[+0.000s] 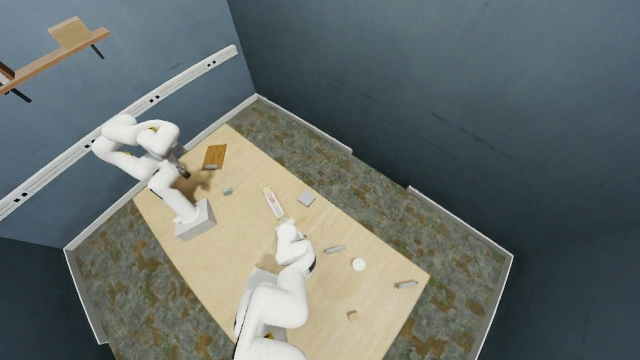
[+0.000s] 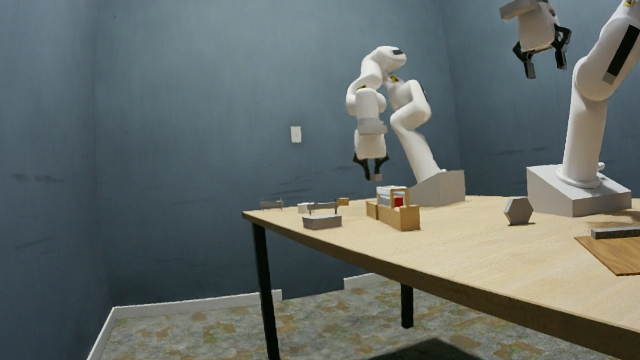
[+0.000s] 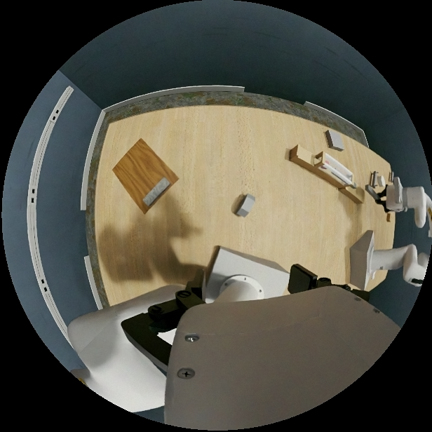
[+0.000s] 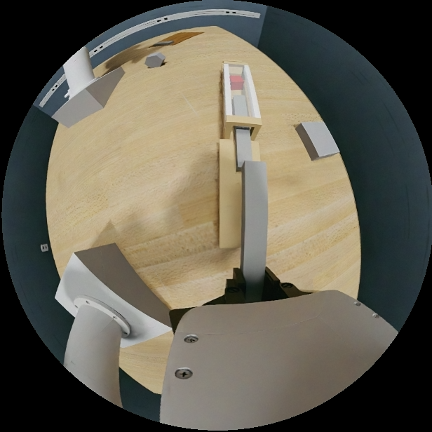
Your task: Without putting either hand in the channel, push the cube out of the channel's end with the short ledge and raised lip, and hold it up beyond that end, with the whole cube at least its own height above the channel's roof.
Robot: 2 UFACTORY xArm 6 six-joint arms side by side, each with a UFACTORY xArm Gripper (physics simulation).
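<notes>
The channel has pale side walls and a tan frame at its long-ledge end. The red cube is inside, toward the short-ledge end. A grey block is inside behind it, and another grey piece lies at the long-ledge opening; whether they join is hidden by the frame. My right gripper is shut on a long grey bar, held above the long ledge. My left gripper is open, high above the table.
A grey hexagonal block stands between the left arm's base and the channel. A brown board bears a grey bar. A flat grey block lies beside the channel. A white disc lies farther right.
</notes>
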